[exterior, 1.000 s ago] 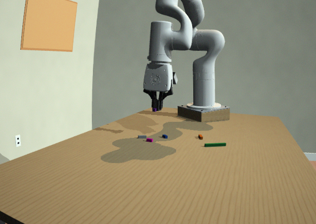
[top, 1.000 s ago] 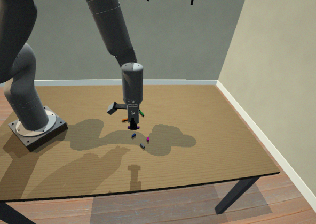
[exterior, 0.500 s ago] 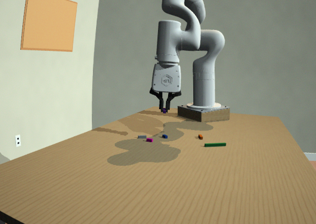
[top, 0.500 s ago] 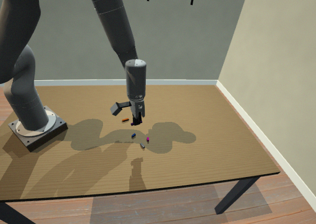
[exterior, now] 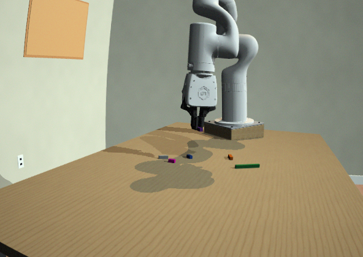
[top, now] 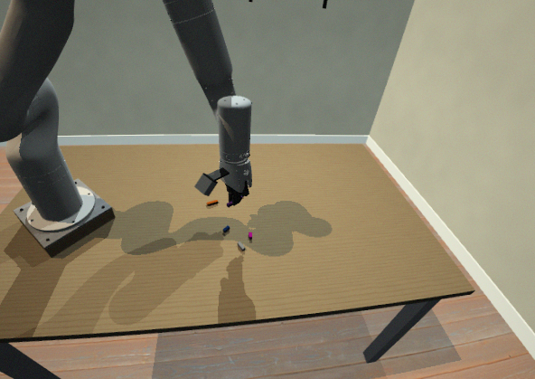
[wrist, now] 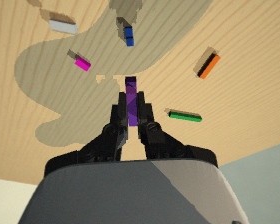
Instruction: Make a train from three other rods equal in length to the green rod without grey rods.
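Right now my hand is 5 cm short of the magenta rod, 6 cm to the left of it and 12 cm above it. From my hand the other things lie so: grey rod 2 cm ahead, 10 cm to the right, 12 cm below; then orange rod 8 cm behind, 10 cm to the left, 12 cm below; then purple rod 2 cm below.
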